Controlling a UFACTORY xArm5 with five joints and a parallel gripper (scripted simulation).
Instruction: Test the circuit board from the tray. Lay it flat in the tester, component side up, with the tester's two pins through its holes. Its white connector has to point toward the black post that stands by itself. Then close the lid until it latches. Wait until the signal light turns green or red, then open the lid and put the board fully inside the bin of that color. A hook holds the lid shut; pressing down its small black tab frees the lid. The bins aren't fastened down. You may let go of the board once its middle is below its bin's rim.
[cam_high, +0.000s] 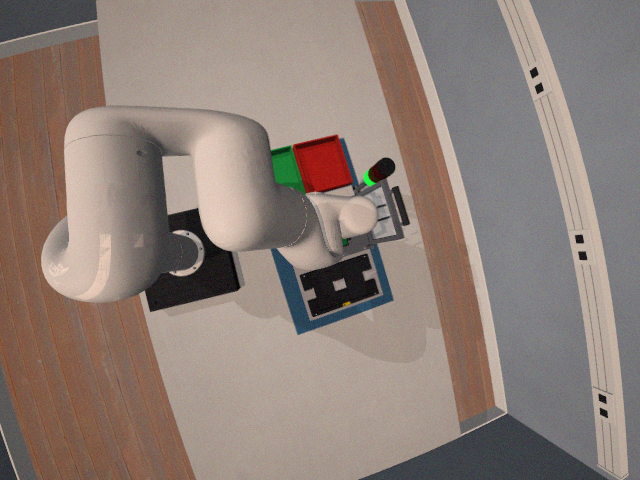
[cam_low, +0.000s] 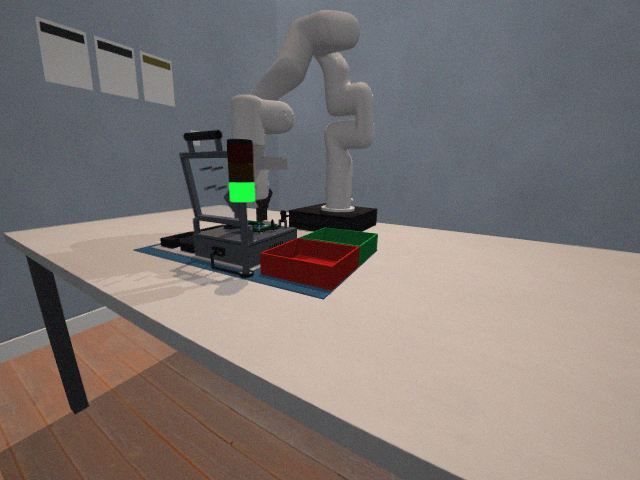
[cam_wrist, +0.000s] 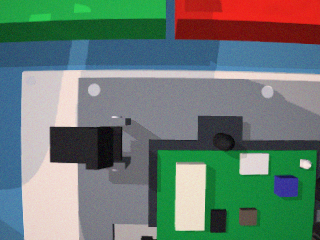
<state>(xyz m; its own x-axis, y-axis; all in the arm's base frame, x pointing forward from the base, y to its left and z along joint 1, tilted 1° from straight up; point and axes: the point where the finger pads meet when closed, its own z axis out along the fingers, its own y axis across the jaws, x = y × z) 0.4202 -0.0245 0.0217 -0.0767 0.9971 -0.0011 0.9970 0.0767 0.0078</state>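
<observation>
The green circuit board lies 1 cm below my hand. From my hand the other things lie so: black block (7 cm behind, 5 cm to the left, 1 cm above); then red bin (3 cm ahead, 20 cm to the left, 7 cm below); then green bin (12 cm behind, 19 cm to the left, 7 cm below).
</observation>
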